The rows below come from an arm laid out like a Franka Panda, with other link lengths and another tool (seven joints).
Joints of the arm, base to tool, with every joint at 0 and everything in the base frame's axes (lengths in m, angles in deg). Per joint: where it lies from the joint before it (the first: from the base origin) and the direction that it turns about. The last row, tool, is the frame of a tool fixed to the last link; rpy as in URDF.
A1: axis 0 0 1 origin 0.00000 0.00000 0.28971
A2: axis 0 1 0 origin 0.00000 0.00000 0.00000
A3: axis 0 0 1 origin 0.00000 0.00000 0.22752
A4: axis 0 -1 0 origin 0.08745 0.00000 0.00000
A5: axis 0 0 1 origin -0.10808 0.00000 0.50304
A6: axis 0 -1 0 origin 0.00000 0.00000 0.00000
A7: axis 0 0 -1 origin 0.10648 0.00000 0.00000
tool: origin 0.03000 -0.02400 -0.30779 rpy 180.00 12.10 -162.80
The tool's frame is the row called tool.
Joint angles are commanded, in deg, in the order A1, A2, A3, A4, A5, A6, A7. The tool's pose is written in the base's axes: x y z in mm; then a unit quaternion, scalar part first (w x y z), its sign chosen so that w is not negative. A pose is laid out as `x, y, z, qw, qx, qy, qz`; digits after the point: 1 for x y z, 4 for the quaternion.
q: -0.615, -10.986, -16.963, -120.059, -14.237, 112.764, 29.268
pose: 640.9, -289.9, 172.6, 0.1276, 0.1990, 0.9653, -0.1108
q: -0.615, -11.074, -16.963, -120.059, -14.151, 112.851, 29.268
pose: 641.5, -289.7, 173.7, 0.1291, 0.1993, 0.9651, -0.1100
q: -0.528, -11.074, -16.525, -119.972, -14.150, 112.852, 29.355
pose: 644.6, -284.2, 175.1, 0.1305, 0.1957, 0.9657, -0.1102
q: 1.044, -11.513, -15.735, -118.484, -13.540, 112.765, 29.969
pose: 664.2, -258.6, 197.0, 0.1490, 0.1854, 0.9656, -0.1046
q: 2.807, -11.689, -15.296, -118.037, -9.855, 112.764, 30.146
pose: 677.8, -219.2, 200.3, 0.1562, 0.1832, 0.9678, -0.0736
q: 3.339, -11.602, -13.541, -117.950, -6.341, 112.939, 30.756
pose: 688.0, -179.1, 198.8, 0.1590, 0.1822, 0.9692, -0.0463
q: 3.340, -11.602, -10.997, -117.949, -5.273, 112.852, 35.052
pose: 692.2, -146.0, 199.3, 0.1598, 0.2012, 0.9656, -0.0405
